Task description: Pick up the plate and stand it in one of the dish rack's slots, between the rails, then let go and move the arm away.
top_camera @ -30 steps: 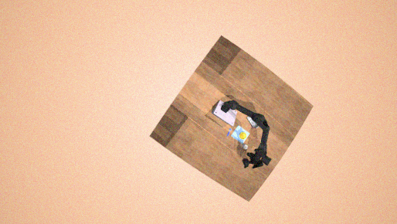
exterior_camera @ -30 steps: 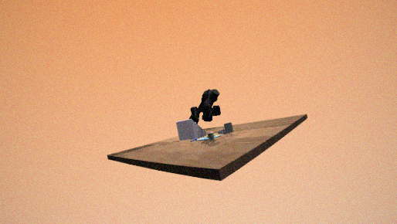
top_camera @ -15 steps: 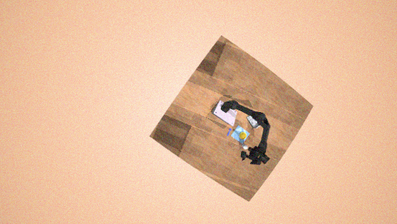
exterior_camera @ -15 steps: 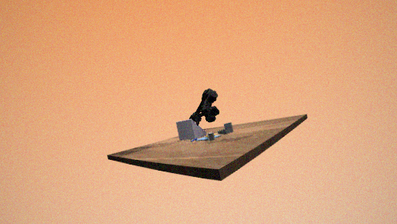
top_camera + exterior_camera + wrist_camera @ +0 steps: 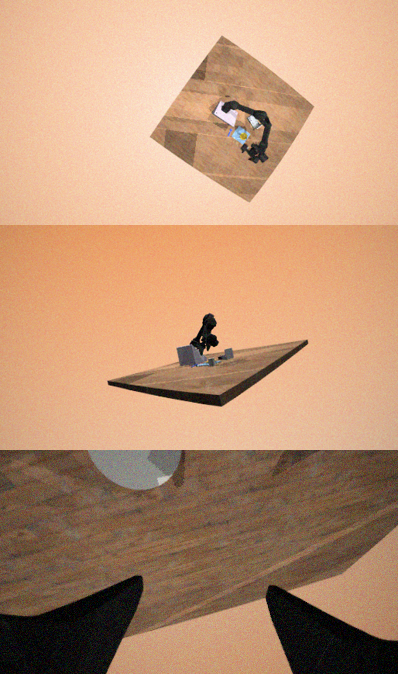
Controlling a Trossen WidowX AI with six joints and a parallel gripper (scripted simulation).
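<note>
Right now my gripper tip is 7 cm to the right of the grey cup, 7 cm above it and 1 cm past it. Round my gripper tip: blue spoon: 22 cm behind, 11 cm to the left, 9 cm below; grey dish rack: 33 cm to the left, 8 cm behind, 7 cm below; yellow plate: 15 cm to the left, 8 cm below, 8 cm behind.
</note>
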